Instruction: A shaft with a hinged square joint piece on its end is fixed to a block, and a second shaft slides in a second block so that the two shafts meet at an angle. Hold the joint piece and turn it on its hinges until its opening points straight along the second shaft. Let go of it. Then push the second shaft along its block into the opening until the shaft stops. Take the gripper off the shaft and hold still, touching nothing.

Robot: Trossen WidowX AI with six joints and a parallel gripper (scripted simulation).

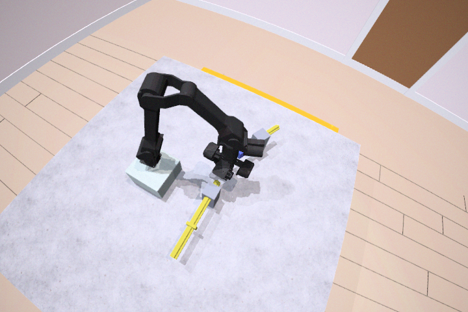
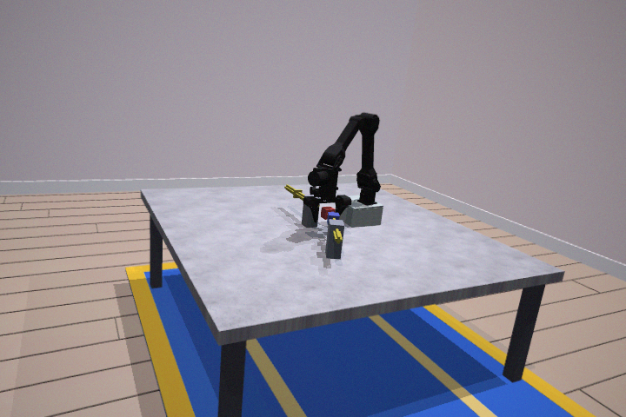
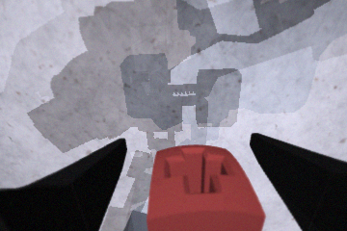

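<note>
Now: the red joint piece 40 mm above my gripper tip and 20 mm to the left of it.
</note>
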